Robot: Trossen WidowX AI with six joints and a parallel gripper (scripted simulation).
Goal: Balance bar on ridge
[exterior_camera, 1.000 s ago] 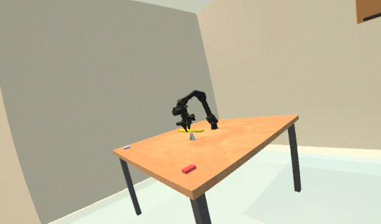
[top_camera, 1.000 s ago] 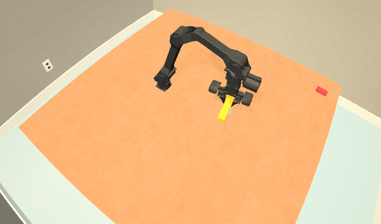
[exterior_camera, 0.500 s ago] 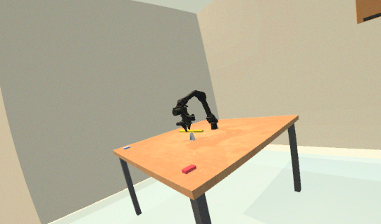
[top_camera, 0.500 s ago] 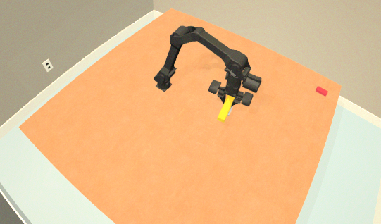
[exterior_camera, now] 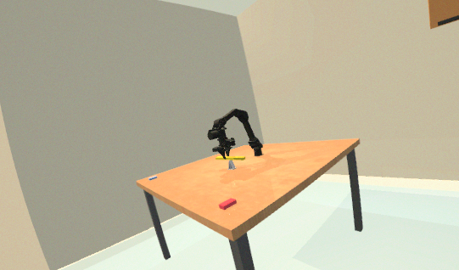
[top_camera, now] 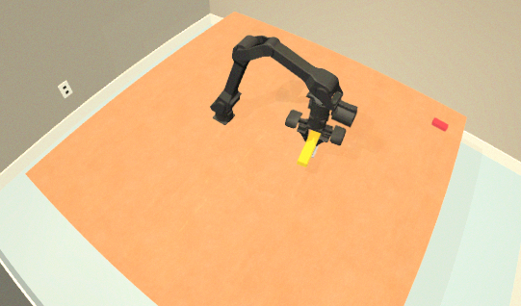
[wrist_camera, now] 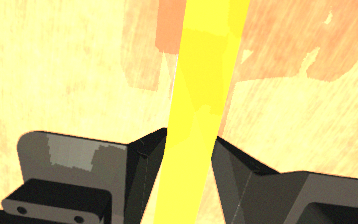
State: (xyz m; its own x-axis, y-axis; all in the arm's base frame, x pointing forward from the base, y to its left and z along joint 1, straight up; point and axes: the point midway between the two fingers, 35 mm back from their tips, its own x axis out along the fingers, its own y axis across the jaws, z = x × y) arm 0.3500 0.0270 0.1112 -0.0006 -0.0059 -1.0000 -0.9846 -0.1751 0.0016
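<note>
My gripper tip is now 1 cm past the yellow bar and 3 cm to the right of it. The rest, counted from my gripper tip: red block 39 cm ahead, 47 cm to the left, 7 cm below; blue piece 39 cm ahead, 53 cm to the right, 7 cm below.
</note>
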